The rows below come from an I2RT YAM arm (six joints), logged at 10 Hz.
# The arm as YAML. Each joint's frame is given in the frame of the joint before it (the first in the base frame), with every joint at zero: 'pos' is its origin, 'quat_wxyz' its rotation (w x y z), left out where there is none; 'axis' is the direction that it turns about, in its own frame. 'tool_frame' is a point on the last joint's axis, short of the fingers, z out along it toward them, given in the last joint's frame.
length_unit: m
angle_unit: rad
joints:
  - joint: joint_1
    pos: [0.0, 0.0, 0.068]
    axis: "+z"
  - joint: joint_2
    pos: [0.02, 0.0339, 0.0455]
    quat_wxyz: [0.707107, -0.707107, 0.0, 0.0]
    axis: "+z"
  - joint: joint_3
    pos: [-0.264, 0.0, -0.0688]
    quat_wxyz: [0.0, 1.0, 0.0, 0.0]
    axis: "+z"
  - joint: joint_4
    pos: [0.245, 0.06, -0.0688]
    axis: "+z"
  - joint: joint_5
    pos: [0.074, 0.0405, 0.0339]
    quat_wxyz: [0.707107, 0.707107, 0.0, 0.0]
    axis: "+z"
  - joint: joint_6
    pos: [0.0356, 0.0, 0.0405]
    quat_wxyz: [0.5, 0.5, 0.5, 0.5]
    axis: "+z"
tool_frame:
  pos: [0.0, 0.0, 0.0]
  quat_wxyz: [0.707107, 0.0, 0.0, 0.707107]
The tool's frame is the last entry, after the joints.
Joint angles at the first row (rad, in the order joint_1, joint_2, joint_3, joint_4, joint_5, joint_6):
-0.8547, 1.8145, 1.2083, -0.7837, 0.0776, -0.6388
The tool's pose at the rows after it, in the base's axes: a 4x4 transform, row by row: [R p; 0 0 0 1], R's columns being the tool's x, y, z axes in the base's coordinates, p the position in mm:
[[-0.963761, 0.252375, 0.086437, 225.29], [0.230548, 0.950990, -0.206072, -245.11], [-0.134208, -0.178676, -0.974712, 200.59], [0, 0, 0, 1]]
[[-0.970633, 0.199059, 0.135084, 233.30], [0.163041, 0.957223, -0.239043, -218.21], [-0.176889, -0.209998, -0.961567, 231.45], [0, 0, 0, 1]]
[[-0.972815, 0.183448, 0.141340, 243.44], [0.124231, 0.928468, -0.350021, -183.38], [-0.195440, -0.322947, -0.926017, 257.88], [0, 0, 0, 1]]
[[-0.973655, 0.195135, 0.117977, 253.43], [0.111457, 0.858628, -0.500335, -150.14], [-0.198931, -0.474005, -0.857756, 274.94], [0, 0, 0, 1]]
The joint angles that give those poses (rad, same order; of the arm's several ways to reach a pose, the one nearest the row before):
-0.8192, 1.7474, 1.2434, -0.8551, 0.0776, -0.5804
-0.7425, 1.6528, 1.2553, -0.9081, 0.0849, -0.5682
-0.6220, 1.5616, 1.2553, -0.9329, 0.2035, -0.4957
-0.4881, 1.5055, 1.2549, -0.9440, 0.3969, -0.3988

